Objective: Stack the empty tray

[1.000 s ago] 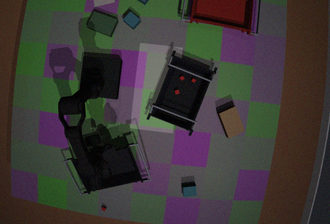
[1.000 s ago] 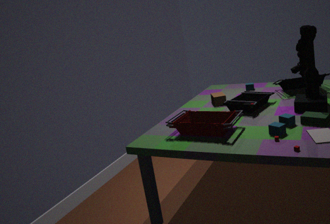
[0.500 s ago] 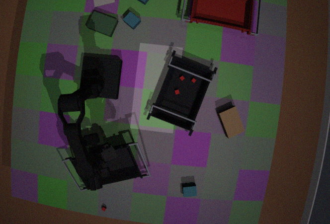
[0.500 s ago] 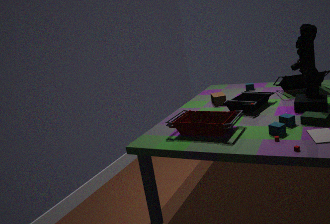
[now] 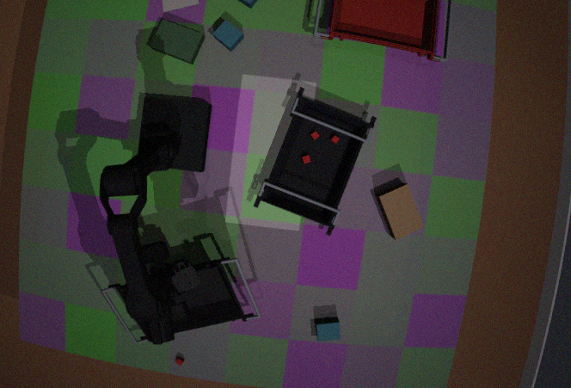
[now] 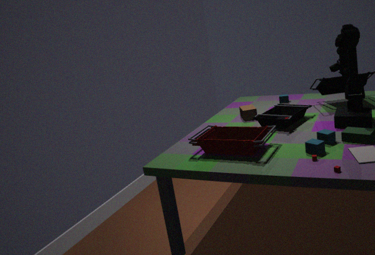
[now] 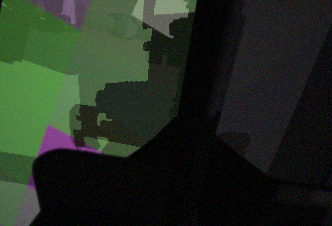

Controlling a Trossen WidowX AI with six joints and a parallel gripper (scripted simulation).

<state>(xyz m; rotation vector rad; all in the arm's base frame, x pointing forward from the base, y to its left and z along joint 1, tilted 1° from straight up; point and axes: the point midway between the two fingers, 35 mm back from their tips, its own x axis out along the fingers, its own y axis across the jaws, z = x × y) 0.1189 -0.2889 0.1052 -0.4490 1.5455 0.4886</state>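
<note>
The black tray lies 5 cm ahead of my gripper tip, 7 cm to the right of it and 1 cm below it. From my gripper tip the other things lie so: green box (19 cm behind, 55 cm to the left, 11 cm below); tan box (49 cm ahead, 31 cm to the left, 10 cm below); white sheet (25 cm behind, 71 cm to the left, 12 cm below).
</note>
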